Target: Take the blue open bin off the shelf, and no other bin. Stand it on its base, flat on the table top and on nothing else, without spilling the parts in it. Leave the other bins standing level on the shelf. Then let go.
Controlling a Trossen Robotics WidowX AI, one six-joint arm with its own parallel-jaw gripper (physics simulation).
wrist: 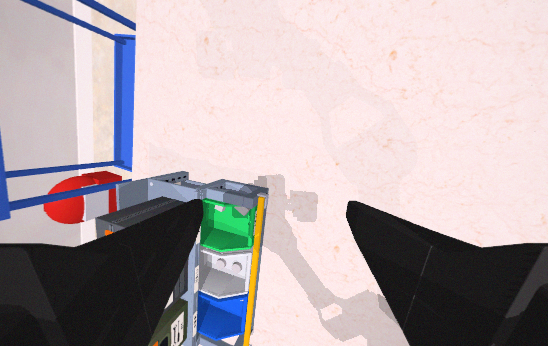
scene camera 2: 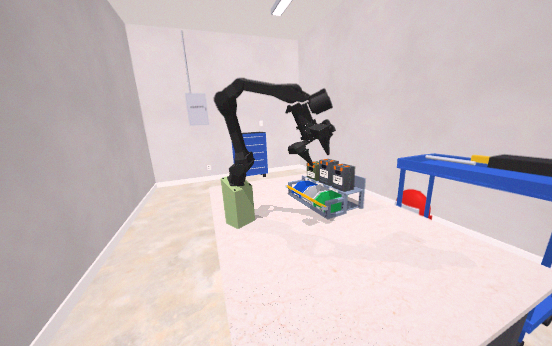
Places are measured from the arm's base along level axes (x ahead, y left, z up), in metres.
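Where they show: gripper, fingertip midpoint: [wrist: 276,207] [scene camera 2: 320,160]; arm's base, origin of the base link: [scene camera 2: 235,181].
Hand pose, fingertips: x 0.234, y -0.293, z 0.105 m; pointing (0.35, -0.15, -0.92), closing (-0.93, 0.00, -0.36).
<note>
Things, the pixels of their centre, and the offset from my fingertips. "spot": a spot on its surface instead.
- blue open bin, body centre: [wrist: 219,306] [scene camera 2: 305,189] 0.218 m ahead, 0.366 m left, 0.261 m down
- light grey bin, body centre: [wrist: 222,265] [scene camera 2: 316,195] 0.207 m ahead, 0.254 m left, 0.261 m down
- shelf, surface spot: [wrist: 167,189] spot: 0.291 m ahead, 0.069 m left, 0.203 m down
- olive box, body centre: [wrist: 154,332] [scene camera 2: 316,170] 0.300 m ahead, 0.359 m left, 0.155 m down
The blue open bin [scene camera 2: 302,187] [wrist: 222,317] sits in the shelf's low front row, at the end farthest from scene camera 2. Whether parts lie in it is unclear. A light grey bin [scene camera 2: 313,191] [wrist: 225,284] with two round parts stands beside it, then a green bin [scene camera 2: 328,201] [wrist: 227,225] with pale parts. All three look level on the shelf [scene camera 2: 360,184] [wrist: 167,189], behind its yellow front bar [scene camera 2: 306,196] [wrist: 256,250]. My gripper [scene camera 2: 319,157] [wrist: 276,207] is open and empty, tilted, above the shelf. Its left finger in the wrist view covers part of the shelf.
Tall dark boxes [scene camera 2: 343,176] [wrist: 135,215] and an olive box [scene camera 2: 312,171] [wrist: 172,325] stand on the upper level behind the bins. My arm's green base [scene camera 2: 238,205] is left of the shelf. A blue cart [scene camera 2: 470,172] [wrist: 124,100] and a red object [scene camera 2: 415,199] [wrist: 65,202] are beyond the table.
</note>
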